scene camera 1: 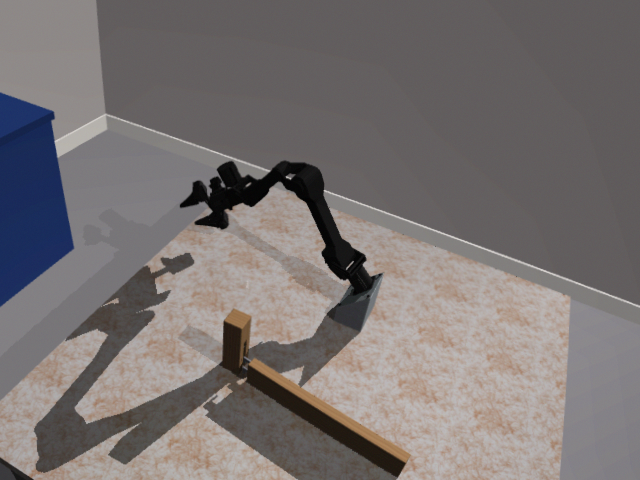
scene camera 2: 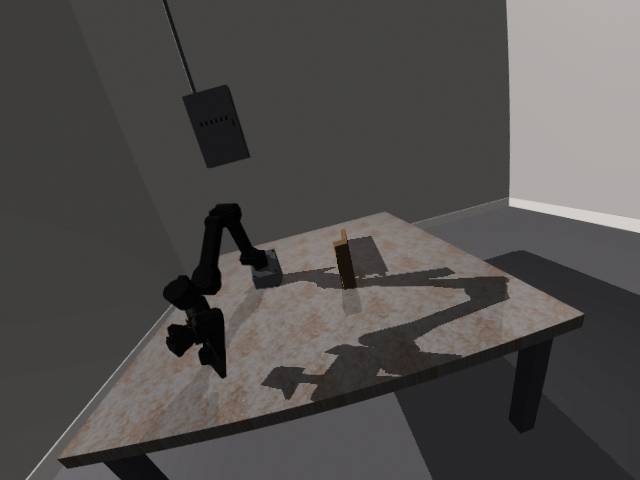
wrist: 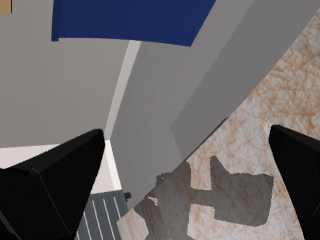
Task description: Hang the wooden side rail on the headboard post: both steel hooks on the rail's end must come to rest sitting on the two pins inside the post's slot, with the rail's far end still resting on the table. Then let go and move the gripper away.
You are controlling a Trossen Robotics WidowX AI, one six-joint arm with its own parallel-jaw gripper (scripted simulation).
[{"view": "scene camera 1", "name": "my gripper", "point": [187,215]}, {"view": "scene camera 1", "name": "headboard post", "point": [237,325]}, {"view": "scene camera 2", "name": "my gripper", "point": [223,369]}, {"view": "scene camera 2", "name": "headboard post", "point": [341,249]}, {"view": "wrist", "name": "my gripper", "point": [189,136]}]
